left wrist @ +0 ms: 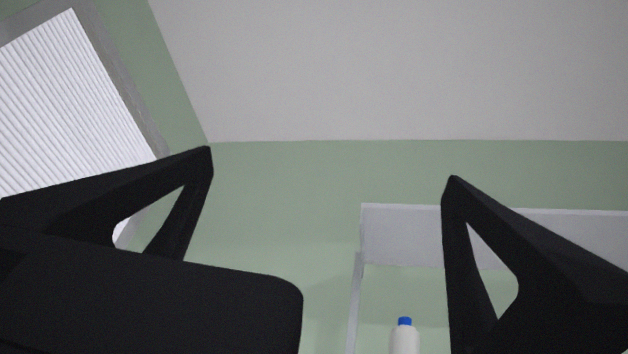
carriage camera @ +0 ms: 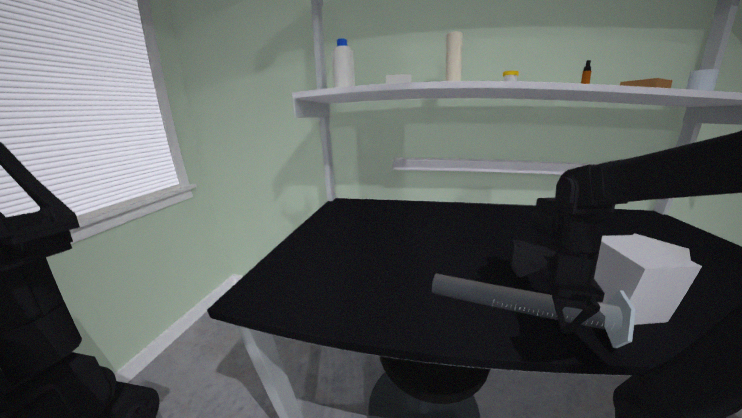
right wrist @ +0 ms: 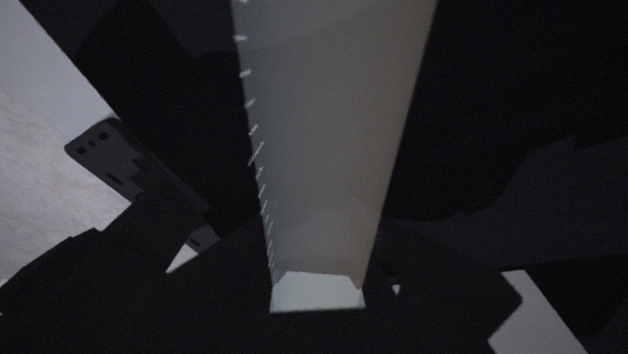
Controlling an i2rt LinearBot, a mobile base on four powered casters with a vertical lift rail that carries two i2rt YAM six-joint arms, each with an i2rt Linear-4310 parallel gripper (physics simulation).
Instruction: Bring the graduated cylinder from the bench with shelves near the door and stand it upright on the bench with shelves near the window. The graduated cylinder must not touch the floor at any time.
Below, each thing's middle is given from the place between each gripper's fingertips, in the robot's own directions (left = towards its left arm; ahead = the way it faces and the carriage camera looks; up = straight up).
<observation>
Now: right hand 70 mm to the right of the graduated cylinder (carriage camera: 528, 302), 40 mm below it and 30 mm short of it.
I see the graduated cylinder 610 mm to the right of my left hand, 320 mm below it and 180 mm ahead of it.
</observation>
